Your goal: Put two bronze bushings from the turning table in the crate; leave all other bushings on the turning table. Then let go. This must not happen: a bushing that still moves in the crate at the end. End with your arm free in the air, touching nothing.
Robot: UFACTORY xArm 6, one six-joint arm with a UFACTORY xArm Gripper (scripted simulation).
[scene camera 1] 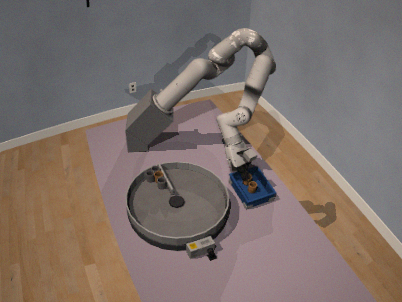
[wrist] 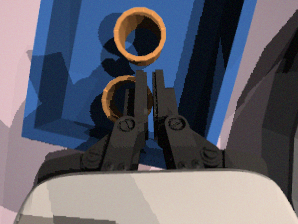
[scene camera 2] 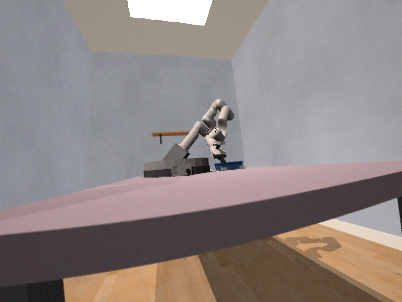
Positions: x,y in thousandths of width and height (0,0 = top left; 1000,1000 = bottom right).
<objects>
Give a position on a crate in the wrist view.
250,257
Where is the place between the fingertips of my gripper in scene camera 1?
613,594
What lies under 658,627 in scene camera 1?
A crate.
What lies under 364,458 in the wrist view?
A bronze bushing.
</objects>
